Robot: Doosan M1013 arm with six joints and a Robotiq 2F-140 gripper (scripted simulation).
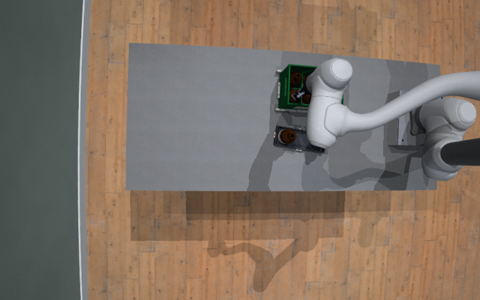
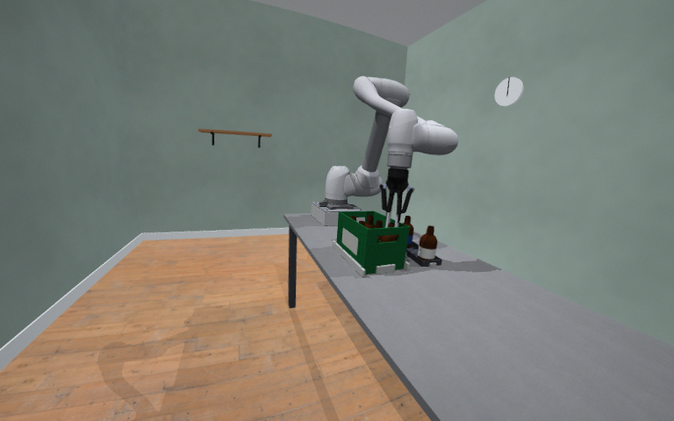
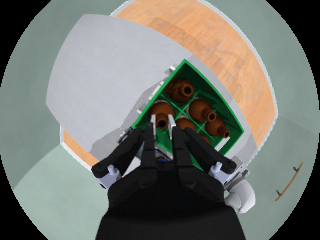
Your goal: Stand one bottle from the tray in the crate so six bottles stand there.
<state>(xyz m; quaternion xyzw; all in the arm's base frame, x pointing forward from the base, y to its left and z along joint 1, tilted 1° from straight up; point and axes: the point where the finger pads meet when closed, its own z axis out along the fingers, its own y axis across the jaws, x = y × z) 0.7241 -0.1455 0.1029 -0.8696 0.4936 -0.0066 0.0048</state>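
The brown bottle lies 9 cm below my hand. The rest, counted from my hand: green crate 9 cm behind, 3 cm to the right, 10 cm below; dark tray 5 cm behind, 21 cm to the left, 17 cm below.
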